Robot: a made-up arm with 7 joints. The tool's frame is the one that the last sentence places.
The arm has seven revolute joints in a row. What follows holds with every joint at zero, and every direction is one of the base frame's. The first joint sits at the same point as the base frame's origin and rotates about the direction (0, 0.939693, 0.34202), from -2.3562 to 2.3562 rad. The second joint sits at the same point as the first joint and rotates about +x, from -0.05 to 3.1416 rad. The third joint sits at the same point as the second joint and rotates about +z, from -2.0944 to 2.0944 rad. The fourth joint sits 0.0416 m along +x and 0.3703 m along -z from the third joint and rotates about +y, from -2.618 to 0.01 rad. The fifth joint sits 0.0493 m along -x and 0.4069 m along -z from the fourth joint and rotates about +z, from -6.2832 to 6.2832 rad. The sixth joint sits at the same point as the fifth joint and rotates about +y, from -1.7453 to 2.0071 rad. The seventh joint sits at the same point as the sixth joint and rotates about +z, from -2.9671 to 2.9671 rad. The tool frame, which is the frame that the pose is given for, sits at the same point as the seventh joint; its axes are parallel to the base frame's.
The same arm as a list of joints. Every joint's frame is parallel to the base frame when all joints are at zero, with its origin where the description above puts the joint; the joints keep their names.
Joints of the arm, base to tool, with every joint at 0 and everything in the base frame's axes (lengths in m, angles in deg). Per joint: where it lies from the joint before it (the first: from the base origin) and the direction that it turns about. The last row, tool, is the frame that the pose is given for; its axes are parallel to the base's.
joint 1: origin 0 0 0 axis 0 0.9397 0.342
joint 2: origin 0 0 0 axis +x
joint 3: origin 0 0 0 axis +z
joint 4: origin 0.0416 0 -0.3703 axis +y
joint 5: origin -0.0493 0 -0.4069 axis +z
joint 6: origin 0 0 0 axis +y
joint 7: origin 0 0 0 axis +z
tool: origin 0 0 0
Joint limits (deg, base to tool): -135..135 -2.86..180 -120..120 -150..0.57 -360..360 -100..115 -170..170

